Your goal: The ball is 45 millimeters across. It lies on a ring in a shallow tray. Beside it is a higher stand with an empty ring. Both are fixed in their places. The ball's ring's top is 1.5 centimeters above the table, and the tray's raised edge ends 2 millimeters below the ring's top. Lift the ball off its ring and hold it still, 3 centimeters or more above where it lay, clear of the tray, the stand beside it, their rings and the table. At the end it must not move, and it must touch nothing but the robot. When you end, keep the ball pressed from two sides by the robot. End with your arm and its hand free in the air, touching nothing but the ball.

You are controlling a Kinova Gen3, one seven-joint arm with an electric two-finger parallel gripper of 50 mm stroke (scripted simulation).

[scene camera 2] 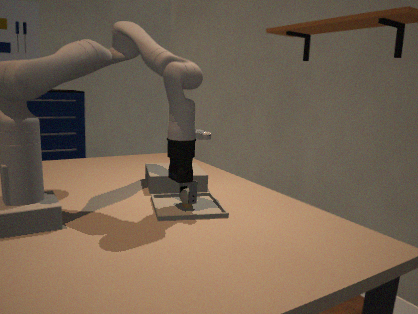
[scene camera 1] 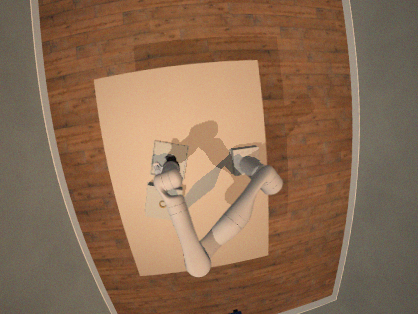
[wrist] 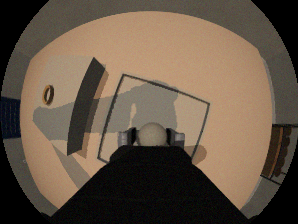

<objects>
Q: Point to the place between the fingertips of the gripper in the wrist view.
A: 151, 134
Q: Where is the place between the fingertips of the gripper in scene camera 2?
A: At 187, 200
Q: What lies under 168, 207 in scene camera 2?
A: A shallow grey tray.
</objects>
